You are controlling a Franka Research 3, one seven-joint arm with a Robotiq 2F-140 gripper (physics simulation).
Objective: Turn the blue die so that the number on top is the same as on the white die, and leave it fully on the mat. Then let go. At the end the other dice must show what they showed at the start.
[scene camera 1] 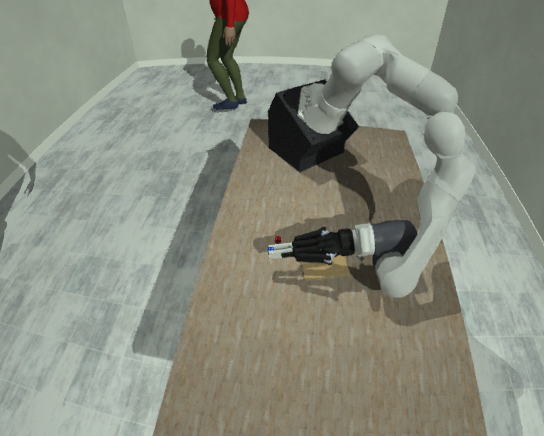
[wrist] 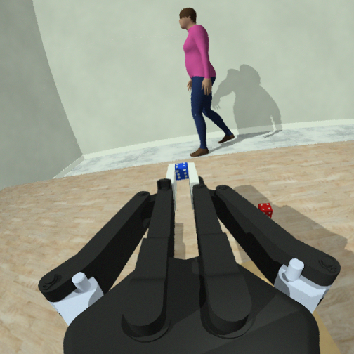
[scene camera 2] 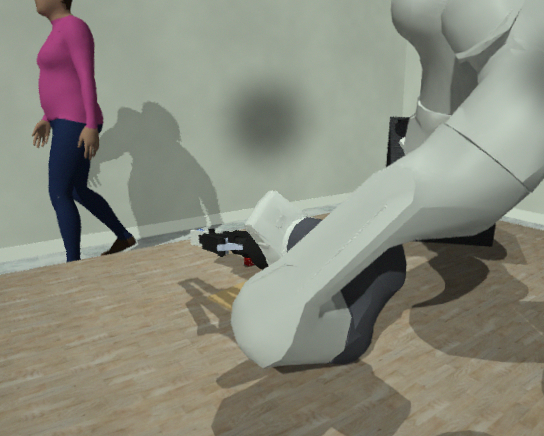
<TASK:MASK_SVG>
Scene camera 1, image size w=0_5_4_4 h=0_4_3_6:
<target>my gripper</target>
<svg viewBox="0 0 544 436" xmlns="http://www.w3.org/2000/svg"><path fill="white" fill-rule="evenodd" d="M353 234L350 228L341 229L338 232L329 232L326 230L326 227L322 227L319 230L295 236L293 242L269 245L269 247L274 247L273 251L269 251L270 259L295 257L297 262L331 265L332 259L338 255L349 256L354 254Z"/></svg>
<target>tan mat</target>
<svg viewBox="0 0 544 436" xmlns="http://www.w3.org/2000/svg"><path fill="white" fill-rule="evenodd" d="M345 256L338 255L334 257L331 265L301 262L304 280L350 275Z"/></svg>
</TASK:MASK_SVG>
